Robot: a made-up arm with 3 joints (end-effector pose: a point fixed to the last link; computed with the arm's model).
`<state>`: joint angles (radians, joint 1 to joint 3).
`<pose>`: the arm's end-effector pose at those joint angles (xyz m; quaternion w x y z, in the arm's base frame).
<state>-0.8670 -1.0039 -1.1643</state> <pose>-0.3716 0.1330 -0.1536 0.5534 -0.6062 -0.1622 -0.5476</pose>
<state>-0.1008 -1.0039 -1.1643</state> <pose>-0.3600 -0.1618 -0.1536 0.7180 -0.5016 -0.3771 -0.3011</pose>
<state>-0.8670 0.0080 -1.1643</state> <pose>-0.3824 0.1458 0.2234 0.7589 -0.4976 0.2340 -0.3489</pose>
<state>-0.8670 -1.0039 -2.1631</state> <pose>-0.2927 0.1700 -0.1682 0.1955 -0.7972 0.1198 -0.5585</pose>
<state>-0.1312 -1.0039 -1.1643</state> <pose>-0.3647 -0.1508 -0.1536 0.7133 -0.5073 -0.3694 -0.3120</pose>
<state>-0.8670 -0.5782 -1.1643</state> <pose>-0.4068 0.1745 0.0016 0.6607 -0.5783 0.0053 -0.4785</pose>
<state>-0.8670 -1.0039 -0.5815</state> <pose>-0.3941 0.0869 -0.1668 0.7042 -0.4217 -0.3127 -0.4779</pose>
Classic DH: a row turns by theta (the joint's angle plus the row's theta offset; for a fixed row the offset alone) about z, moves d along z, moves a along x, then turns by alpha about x. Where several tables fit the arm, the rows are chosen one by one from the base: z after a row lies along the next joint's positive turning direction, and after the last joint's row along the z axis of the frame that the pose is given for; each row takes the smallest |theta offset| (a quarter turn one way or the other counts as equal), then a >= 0, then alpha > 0; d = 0 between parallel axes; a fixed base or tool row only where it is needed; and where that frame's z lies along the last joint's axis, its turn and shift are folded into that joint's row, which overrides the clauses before.
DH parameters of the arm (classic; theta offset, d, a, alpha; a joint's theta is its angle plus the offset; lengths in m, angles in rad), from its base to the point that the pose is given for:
joint 1: 0 0.05 -0.01 -1.5708
joint 2: -1.5708 -0.18 0.08 -1.5708
joint 3: 1.5708 -0.35 0.09 1.5708
tool (fixed): 1.5708 0.02 0 0

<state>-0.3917 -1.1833 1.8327</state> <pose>-0.1883 -0.1127 -0.2786 0.5817 0.5799 -0.4612 0.3357</pose>
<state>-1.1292 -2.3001 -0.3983</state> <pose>-0.1778 -0.2210 -0.2998 0.2416 -0.5470 -0.7126 -0.3668</pose>
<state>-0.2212 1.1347 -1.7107</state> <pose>-0.0393 -0.1425 0.4375 0.5946 -0.5937 0.4206 0.3421</pose>
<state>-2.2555 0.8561 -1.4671</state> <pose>-0.0618 0.1922 0.4268 0.5408 0.0174 0.6825 -0.4914</pose>
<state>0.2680 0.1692 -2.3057</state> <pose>-0.2929 -0.1891 0.2404 0.3905 -0.9071 -0.0877 0.1306</pose>
